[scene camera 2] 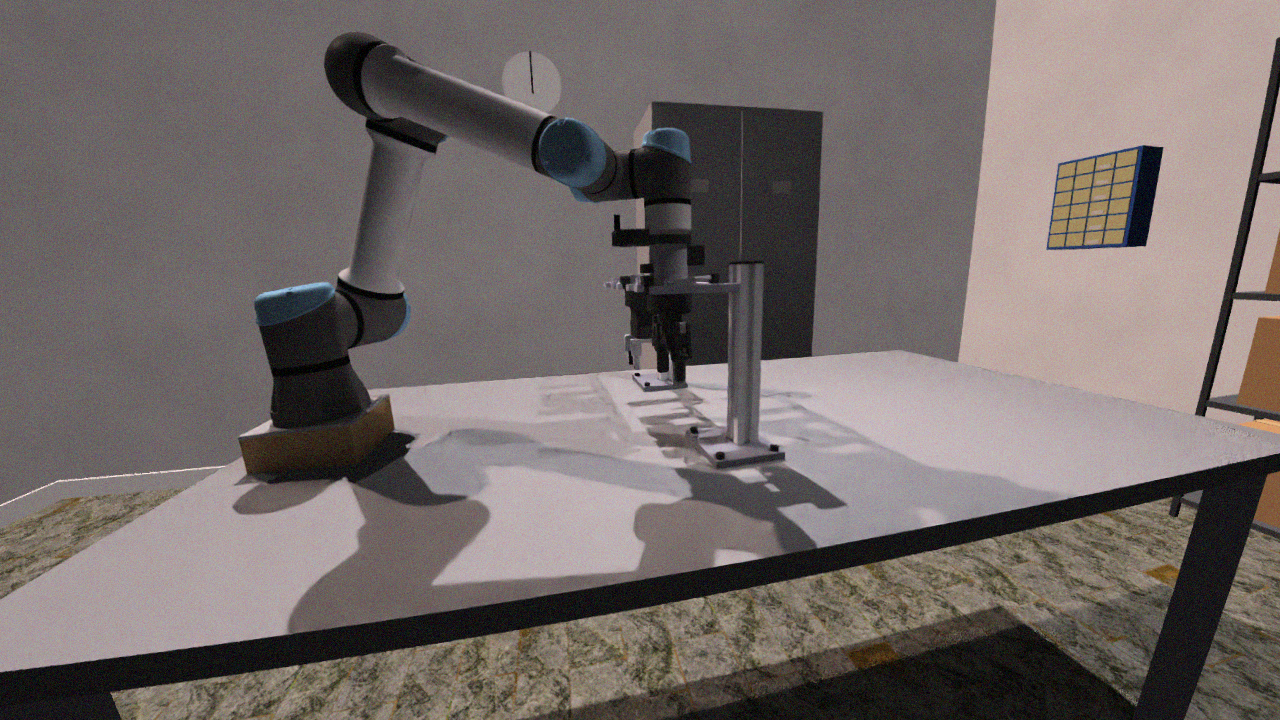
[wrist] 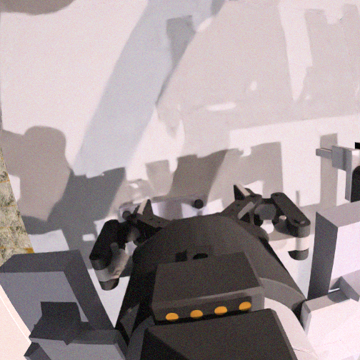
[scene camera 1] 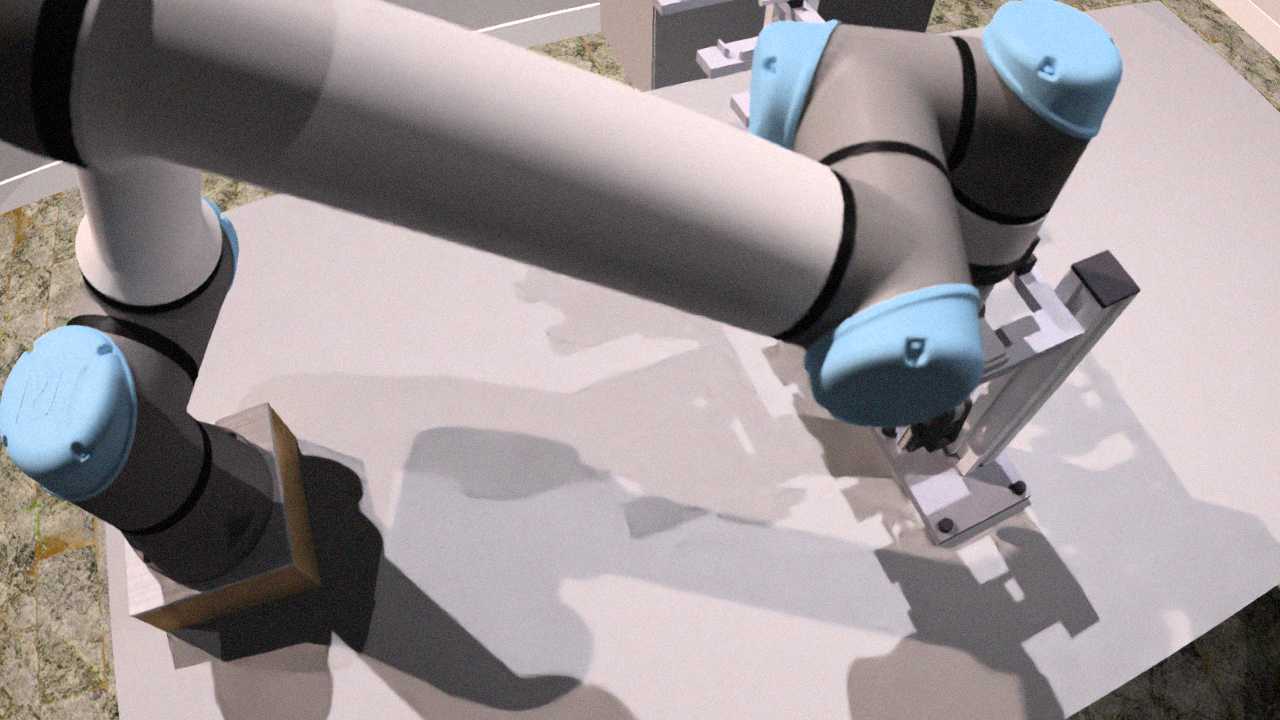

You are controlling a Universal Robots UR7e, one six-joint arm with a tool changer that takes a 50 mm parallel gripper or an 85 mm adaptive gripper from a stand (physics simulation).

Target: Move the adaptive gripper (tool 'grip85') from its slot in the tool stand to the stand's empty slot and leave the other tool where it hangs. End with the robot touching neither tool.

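A parallel gripper (scene camera 2: 641, 321) is at 0.85 m from the lens. An adaptive gripper (scene camera 2: 669, 333) is 0.68 m from the lens. The marked spots on the parallel gripper and the adaptive gripper are 0.18 m apart.
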